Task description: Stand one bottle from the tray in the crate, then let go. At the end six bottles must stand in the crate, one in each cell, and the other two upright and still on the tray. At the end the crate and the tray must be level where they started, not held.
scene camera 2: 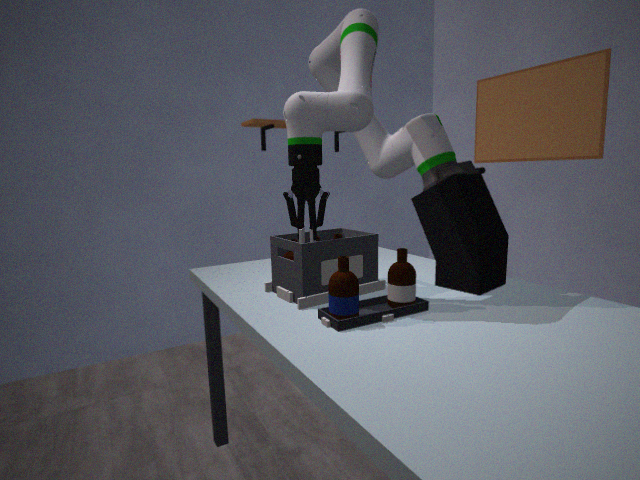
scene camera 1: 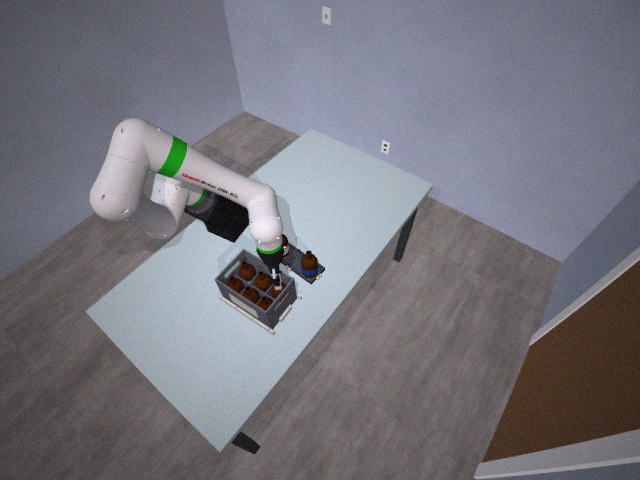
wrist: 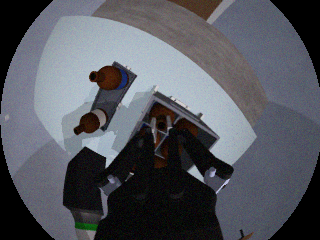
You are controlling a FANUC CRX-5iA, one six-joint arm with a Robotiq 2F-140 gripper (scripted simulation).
Scene:
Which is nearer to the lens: the blue-label bottle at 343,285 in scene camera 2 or the dark tray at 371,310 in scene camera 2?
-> The blue-label bottle.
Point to a blue-label bottle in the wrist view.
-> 111,78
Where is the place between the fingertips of my gripper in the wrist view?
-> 161,121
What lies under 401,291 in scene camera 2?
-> A white-label bottle.

